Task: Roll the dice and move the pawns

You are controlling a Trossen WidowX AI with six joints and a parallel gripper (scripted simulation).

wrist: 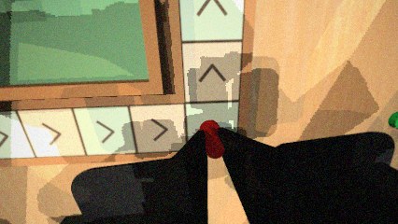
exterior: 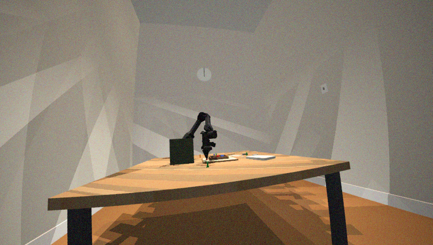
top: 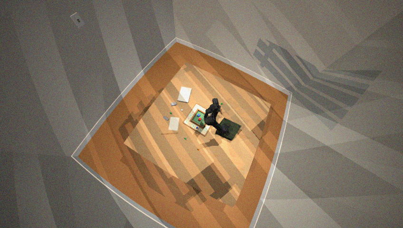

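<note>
The green tray lies 11 cm to the left of my gripper tip, 11 cm ahead of it and 2 cm below it. From my gripper tip the other things lie so: red pawn 1 cm above; then white pad 43 cm ahead, 4 cm to the right, 2 cm below.
</note>
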